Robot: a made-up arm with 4 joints.
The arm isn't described. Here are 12 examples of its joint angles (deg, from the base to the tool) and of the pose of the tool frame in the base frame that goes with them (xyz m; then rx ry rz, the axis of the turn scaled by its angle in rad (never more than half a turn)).
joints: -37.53 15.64 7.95 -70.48
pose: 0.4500 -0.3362 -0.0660 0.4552 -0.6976 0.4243
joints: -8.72 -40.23 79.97 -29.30
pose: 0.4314 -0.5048 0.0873 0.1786 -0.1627 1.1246
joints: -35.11 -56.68 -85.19 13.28
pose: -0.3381 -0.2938 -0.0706 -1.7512 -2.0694 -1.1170
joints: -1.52 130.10 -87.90 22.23
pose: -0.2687 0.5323 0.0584 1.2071 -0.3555 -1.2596
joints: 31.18 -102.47 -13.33 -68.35
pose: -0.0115 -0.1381 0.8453 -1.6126 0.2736 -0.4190
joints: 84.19 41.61 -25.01 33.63
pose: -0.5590 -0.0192 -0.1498 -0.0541 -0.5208 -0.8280
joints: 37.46 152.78 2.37 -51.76
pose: 0.2694 0.7740 0.2759 2.8912 -0.4327 -0.3530
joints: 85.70 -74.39 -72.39 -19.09
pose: 0.0474 -0.2223 0.6108 -1.6503 -0.1123 0.4212
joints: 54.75 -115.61 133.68 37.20
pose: 0.1043 -0.5131 0.1440 0.9710 0.9342 0.1742
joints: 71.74 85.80 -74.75 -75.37
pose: -0.2892 0.4393 0.1990 0.9860 1.4809 -1.7637
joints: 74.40 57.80 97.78 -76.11
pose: 0.0897 0.4046 -0.5206 1.6955 0.0423 0.9769
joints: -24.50 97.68 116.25 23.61
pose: 0.0289 0.6078 0.6112 -1.4051 0.6596 -1.0763
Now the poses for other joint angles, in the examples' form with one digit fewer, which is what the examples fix.
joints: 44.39 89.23 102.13 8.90
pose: 0.524 0.581 0.029 -2.359 1.827 -0.343
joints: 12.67 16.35 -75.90 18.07
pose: -0.284 -0.121 -0.226 -0.606 -1.227 -0.901
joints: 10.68 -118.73 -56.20 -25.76
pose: -0.399 0.056 0.673 -2.283 -1.013 -0.120
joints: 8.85 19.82 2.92 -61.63
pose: 0.108 -0.316 -0.377 0.637 -0.117 0.026
